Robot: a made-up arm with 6 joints. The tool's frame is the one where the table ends. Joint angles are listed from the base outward.
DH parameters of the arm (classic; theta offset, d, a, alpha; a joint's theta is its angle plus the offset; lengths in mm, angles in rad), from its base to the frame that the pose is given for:
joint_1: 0 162 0 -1.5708
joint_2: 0.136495 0 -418.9 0
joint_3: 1.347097 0 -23.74 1.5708
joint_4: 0 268.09 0 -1.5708
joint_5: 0 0 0.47 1.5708
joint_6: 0 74.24 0 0
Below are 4 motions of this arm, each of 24 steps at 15 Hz.
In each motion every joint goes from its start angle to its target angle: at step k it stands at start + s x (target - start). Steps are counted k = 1, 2, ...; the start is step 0. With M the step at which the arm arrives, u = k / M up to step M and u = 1 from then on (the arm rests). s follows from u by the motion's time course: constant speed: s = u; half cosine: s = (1 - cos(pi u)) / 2; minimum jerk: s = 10 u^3 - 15 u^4 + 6 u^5.
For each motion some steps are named. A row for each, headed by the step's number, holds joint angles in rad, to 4 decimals.
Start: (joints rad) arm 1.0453 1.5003 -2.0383 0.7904 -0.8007 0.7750
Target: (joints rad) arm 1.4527 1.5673 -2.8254 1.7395 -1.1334 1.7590
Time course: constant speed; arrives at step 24
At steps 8, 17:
8: 1.1811 1.5226 -2.3007 1.1068 -0.9116 1.1030
17: 1.3339 1.5478 -2.5958 1.4627 -1.0364 1.4720

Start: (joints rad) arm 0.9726 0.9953 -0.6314 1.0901 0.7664 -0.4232
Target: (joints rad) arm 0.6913 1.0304 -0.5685 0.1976 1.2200 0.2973
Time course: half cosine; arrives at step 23
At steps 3, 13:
3: 0.9610 0.9968 -0.6288 1.0532 0.7852 -0.3934
13: 0.8033 1.0164 -0.5936 0.5531 1.0393 0.0103

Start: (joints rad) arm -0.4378 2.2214 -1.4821 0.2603 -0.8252 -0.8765
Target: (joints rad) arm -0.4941 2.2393 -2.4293 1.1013 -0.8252 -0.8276
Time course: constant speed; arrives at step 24
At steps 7, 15, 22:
7: -0.4542 2.2266 -1.7584 0.5056 -0.8252 -0.8622
15: -0.4730 2.2326 -2.0741 0.7859 -0.8252 -0.8459
22: -0.4894 2.2378 -2.3504 1.0312 -0.8252 -0.8317

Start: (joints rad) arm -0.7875 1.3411 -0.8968 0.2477 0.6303 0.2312
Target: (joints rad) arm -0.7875 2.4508 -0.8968 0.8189 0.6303 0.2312
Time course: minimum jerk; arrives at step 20
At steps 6, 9, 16, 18, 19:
6: -0.7875 1.5221 -0.8968 0.3409 0.6303 0.2312
9: -0.7875 1.7926 -0.8968 0.4801 0.6303 0.2312
16: -0.7875 2.3865 -0.8968 0.7858 0.6303 0.2312
18: -0.7875 2.4413 -0.8968 0.8140 0.6303 0.2312
19: -0.7875 2.4495 -0.8968 0.8182 0.6303 0.2312

